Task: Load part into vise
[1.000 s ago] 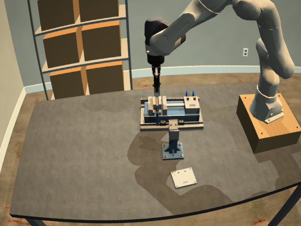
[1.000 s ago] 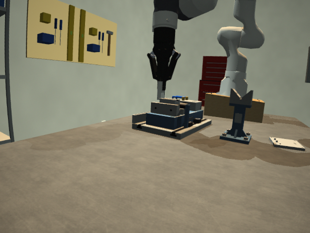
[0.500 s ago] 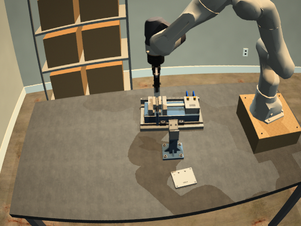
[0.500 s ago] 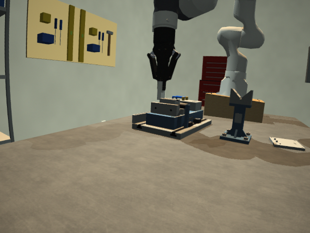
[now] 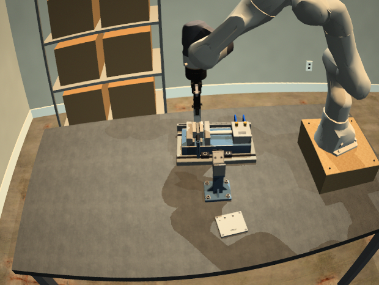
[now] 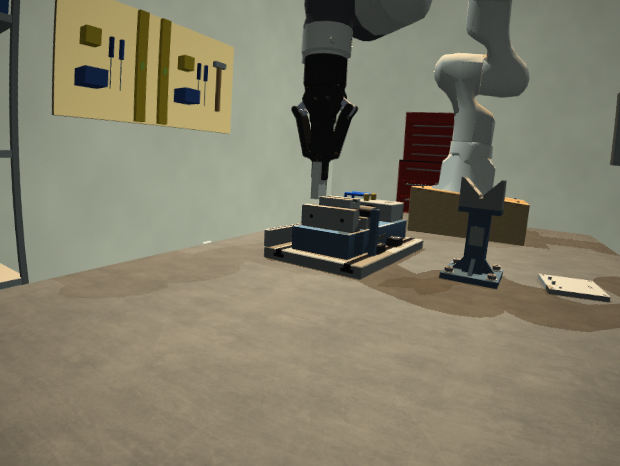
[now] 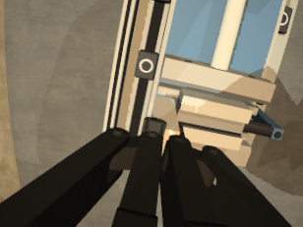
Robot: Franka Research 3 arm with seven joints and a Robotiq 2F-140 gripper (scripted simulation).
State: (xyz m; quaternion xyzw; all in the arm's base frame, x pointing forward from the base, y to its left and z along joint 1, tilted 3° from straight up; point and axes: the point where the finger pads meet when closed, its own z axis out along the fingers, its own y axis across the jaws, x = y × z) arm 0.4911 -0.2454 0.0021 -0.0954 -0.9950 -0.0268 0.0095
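Right now my hand is 10 mm short of the part, 40 mm to the right of it and 40 mm above it. Round my hand: fixed jaw (40 mm ahead, 40 mm to the left, 60 mm below); moving jaw (30 mm behind, 50 mm to the left, 60 mm below); work stop rod (20 mm ahead, 90 mm to the left, 50 mm below).
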